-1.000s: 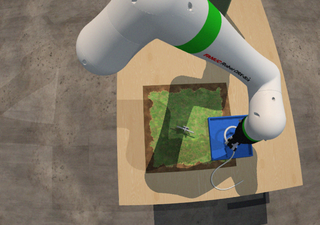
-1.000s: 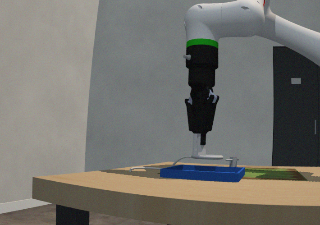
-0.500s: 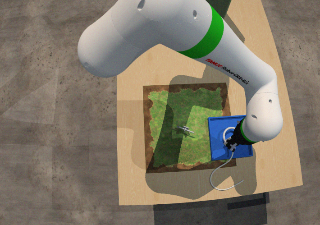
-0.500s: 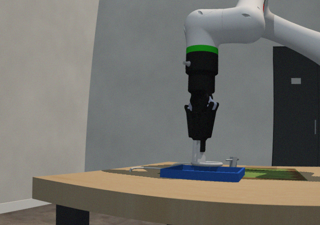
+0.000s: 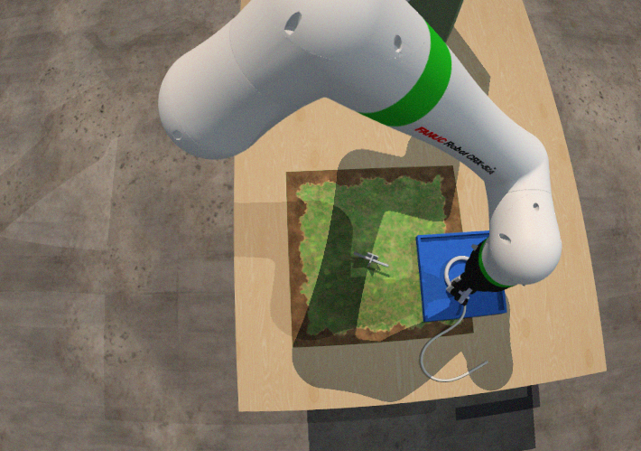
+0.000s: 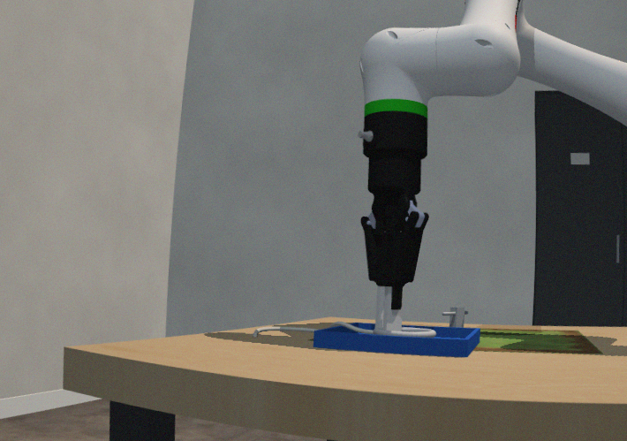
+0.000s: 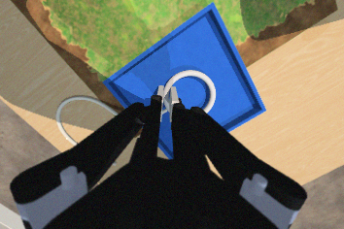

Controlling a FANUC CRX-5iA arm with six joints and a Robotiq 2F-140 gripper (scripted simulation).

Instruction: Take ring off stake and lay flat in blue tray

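My gripper is now 30 mm to the right of the ring, 30 mm above it and 20 mm past it. Round my hand: grey stake (140 mm behind, 130 mm to the right, 20 mm below); green mat (150 mm behind, 110 mm to the right, 60 mm below); blue tray (40 mm below, 30 mm to the left, 20 mm behind).
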